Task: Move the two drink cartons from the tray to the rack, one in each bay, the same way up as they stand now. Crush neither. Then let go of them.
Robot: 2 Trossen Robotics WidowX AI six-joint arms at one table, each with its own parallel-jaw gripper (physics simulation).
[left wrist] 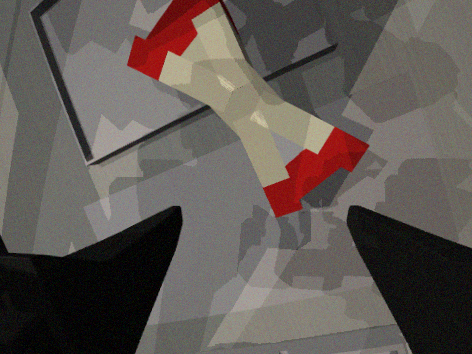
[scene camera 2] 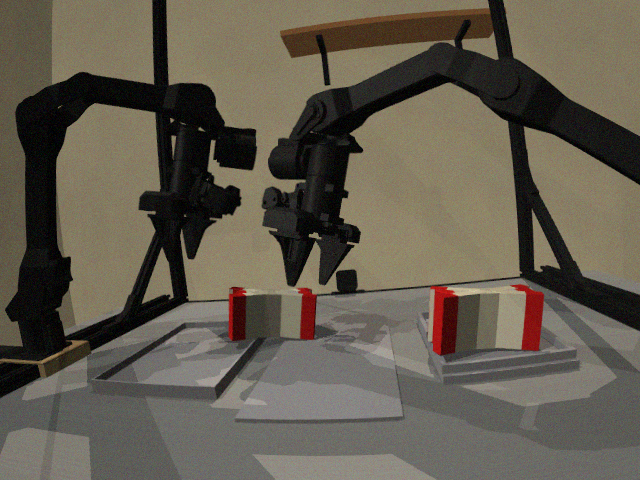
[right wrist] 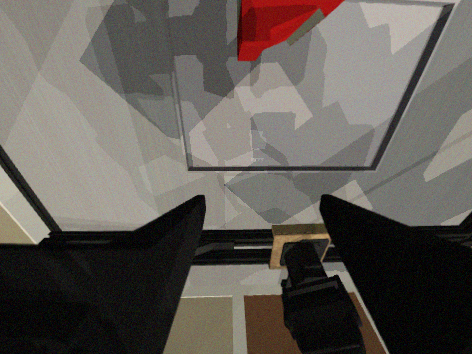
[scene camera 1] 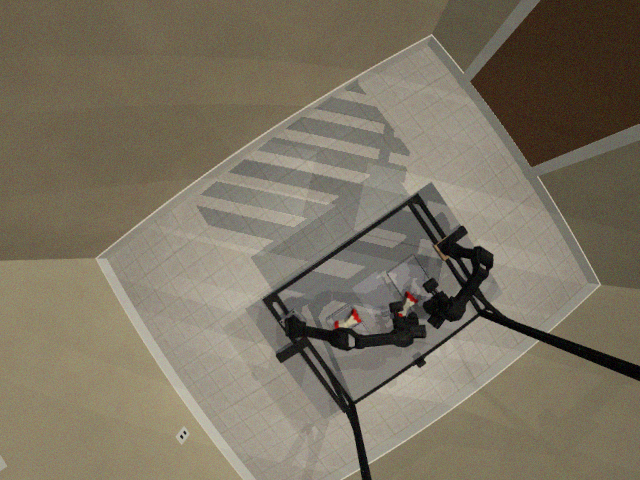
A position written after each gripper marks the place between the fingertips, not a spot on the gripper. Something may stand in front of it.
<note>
The left gripper (scene camera 2: 307, 285) is open, holding nothing. The right gripper (scene camera 2: 181, 260) is open, holding nothing. Further things: a pale mat (left wrist: 233, 254) and a grey tray (scene camera 1: 409, 275).
The left gripper shows as well in the left wrist view (left wrist: 264, 214). The right gripper also shows in the right wrist view (right wrist: 262, 201). The grey tray is seen too in the left wrist view (left wrist: 111, 107) and in the right wrist view (right wrist: 332, 102).
</note>
